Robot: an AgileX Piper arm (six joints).
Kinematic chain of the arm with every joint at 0, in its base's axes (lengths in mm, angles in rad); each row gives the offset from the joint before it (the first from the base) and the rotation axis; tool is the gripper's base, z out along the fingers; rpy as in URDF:
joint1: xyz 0 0 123 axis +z
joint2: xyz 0 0 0 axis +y
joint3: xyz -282.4 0 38.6 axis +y
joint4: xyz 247.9 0 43.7 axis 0.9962 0 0.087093
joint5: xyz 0 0 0 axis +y
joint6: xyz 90.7 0 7.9 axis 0.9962 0 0.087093
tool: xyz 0 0 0 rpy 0 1.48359 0
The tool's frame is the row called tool.
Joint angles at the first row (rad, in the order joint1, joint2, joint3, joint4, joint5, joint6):
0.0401, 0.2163, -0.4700, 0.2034, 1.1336, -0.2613
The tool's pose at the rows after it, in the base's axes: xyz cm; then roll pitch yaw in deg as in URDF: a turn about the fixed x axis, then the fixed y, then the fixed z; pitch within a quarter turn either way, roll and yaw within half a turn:
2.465 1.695 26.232 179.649 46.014 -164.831
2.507 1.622 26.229 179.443 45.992 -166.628
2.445 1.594 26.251 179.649 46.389 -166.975
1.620 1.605 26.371 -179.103 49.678 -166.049
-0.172 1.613 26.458 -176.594 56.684 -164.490
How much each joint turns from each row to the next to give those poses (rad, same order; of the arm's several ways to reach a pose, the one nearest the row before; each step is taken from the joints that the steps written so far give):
-0.0211, 0.0000, 0.0011, -0.0021, -0.0020, 0.0021
-0.0245, 0.0000, 0.0001, -0.0015, 0.0000, 0.0054
-0.0081, -0.0060, 0.0000, -0.0010, -0.0013, 0.0000
0.0001, -0.0590, 0.0000, 0.0000, -0.0003, 0.0001
0.0000, -0.1269, 0.0000, -0.0020, 0.0000, 0.0117

